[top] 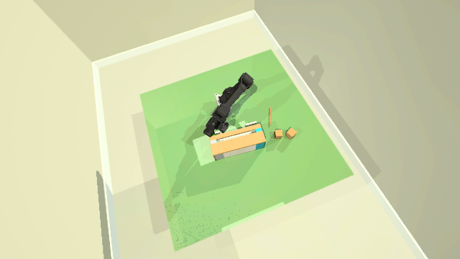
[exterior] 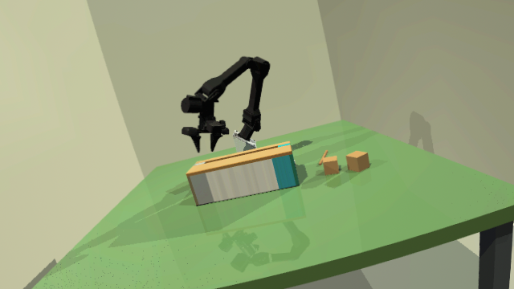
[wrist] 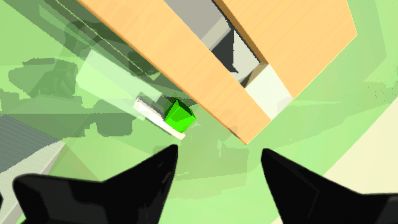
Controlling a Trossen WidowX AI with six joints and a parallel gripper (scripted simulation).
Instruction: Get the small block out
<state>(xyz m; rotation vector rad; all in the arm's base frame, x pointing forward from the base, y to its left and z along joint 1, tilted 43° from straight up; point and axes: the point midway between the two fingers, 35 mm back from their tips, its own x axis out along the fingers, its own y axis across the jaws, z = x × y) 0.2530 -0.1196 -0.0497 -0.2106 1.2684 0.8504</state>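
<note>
The small green block is 14 cm below my gripper tip, 4 cm behind it and 2 cm to the right of it. Also, from my gripper tip: thin wooden stick 47 cm to the left, 15 cm below, 7 cm behind; box 14 cm to the left, 10 cm below, 5 cm ahead.
</note>
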